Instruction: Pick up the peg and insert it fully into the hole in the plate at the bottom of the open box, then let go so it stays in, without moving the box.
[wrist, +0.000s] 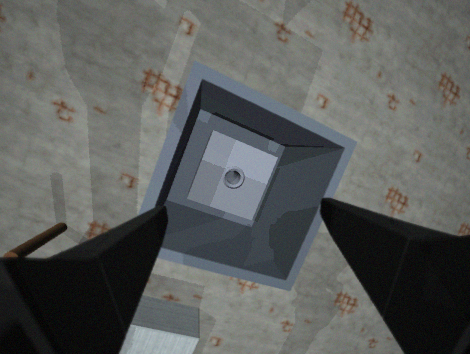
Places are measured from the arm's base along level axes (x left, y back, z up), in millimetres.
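Pixels of known places: gripper, fingertip midpoint: (244, 209).
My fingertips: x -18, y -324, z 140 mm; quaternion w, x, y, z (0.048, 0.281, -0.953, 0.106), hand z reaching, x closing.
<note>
Ahead of a thing's pixels: the offset from my fingertips to its middle. "spot": to the spot under its first point. Level surfaces: height alone.
The brown peg @[dx +153, dy +177, dz -154 mm] (37, 241) shows at the lower left of the wrist view, partly covered by the left finger. It appears to stand upright, with its lighter top end towards the left edge. The blue-grey open box @[dx -17, dy -5, dz -125 mm] (277, 108) is in the middle of the view. A light square plate @[dx -17, dy -5, dz -160 mm] (245, 150) lies at its bottom, with a round ringed hole @[spot: dx -30, dy -2, dz -134 mm] (241, 184) that shows no peg in it. My gripper (244, 209) is open and empty, above the box, with its fingertips over the left and right walls. The peg is outside the fingers, to the left.
A light grey block (162, 342) with a darker side stands at the bottom left, below the box and partly hidden by the left finger. The grey floor @[dz -194 mm] (400, 165) with rust-red marks surrounds the box, and pale and dark shadows fall across it.
</note>
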